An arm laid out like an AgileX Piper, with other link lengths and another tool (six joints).
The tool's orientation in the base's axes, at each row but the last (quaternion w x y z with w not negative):
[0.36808, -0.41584, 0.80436, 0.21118]
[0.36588, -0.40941, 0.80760, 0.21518]
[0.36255, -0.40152, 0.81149, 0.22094]
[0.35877, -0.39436, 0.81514, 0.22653]
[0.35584, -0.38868, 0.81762, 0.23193]
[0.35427, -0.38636, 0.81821, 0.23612]
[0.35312, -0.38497, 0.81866, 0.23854]
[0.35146, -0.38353, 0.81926, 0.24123]
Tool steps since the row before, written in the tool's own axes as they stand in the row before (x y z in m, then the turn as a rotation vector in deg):
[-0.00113, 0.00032, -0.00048, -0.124, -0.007, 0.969]
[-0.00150, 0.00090, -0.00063, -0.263, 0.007, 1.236]
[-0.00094, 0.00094, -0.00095, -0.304, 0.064, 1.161]
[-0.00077, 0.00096, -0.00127, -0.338, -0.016, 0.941]
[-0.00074, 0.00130, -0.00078, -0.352, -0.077, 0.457]
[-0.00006, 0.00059, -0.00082, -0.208, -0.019, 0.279]
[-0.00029, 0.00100, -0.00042, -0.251, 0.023, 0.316]
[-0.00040, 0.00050, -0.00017, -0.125, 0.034, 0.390]
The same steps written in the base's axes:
[-0.00003, 0.00045, 0.00119, 0.457, 0.686, -0.525]
[-0.00040, 0.00086, 0.00160, 0.611, 0.936, -0.589]
[-0.00076, 0.00039, 0.00139, 0.551, 0.941, -0.505]
[-0.00096, 0.00010, 0.00148, 0.541, 0.767, -0.345]
[-0.00103, 0.00060, 0.00120, 0.402, 0.420, -0.032]
[-0.00077, -0.00017, 0.00063, 0.220, 0.270, -0.021]
[-0.00083, 0.00045, 0.00061, 0.220, 0.339, -0.007]
[-0.00028, 0.00037, 0.00048, 0.183, 0.337, -0.149]

